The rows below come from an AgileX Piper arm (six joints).
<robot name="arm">
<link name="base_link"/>
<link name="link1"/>
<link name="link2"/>
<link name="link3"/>
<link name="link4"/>
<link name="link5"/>
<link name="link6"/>
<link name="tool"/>
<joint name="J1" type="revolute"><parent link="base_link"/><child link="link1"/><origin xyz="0.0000 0.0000 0.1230" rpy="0.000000 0.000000 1.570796"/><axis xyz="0 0 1"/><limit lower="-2.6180" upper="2.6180"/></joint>
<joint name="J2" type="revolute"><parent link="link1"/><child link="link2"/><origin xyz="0.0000 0.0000 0.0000" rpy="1.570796 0.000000 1.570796"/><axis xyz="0 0 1"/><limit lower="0.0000" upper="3.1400"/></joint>
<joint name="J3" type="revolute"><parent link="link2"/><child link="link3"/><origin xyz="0.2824 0.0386 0.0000" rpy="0.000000 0.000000 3.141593"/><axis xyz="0 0 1"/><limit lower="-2.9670" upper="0.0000"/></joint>
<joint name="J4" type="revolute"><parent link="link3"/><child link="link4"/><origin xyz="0.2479 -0.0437 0.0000" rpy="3.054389 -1.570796 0.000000"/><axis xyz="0 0 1"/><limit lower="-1.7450" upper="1.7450"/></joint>
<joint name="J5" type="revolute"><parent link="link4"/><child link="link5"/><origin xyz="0.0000 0.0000 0.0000" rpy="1.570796 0.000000 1.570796"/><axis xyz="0 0 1"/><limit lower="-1.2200" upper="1.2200"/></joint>
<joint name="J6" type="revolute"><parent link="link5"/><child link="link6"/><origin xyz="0.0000 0.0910 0.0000" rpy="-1.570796 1.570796 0.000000"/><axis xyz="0 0 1"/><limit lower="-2.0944" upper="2.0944"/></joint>
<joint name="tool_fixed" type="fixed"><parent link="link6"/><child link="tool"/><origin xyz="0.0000 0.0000 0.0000" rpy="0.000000 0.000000 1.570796"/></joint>
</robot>
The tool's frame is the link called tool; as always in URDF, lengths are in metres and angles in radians.
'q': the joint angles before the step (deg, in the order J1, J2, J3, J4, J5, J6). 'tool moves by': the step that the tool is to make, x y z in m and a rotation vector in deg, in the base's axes. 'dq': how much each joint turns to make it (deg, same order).
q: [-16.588, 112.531, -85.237, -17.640, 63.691, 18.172]
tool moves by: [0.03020, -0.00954, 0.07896, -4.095, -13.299, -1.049]
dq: [0.000, -0.001, -17.222, 0.124, 3.469, -0.001]
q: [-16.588, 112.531, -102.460, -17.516, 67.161, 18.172]
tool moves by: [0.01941, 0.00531, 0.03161, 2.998, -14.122, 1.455]
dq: [0.001, 0.024, -5.907, 6.844, -7.010, 0.000]
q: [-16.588, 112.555, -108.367, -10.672, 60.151, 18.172]
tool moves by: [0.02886, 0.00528, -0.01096, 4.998, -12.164, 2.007]
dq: [0.125, 2.808, -0.088, 8.660, -13.081, -0.644]
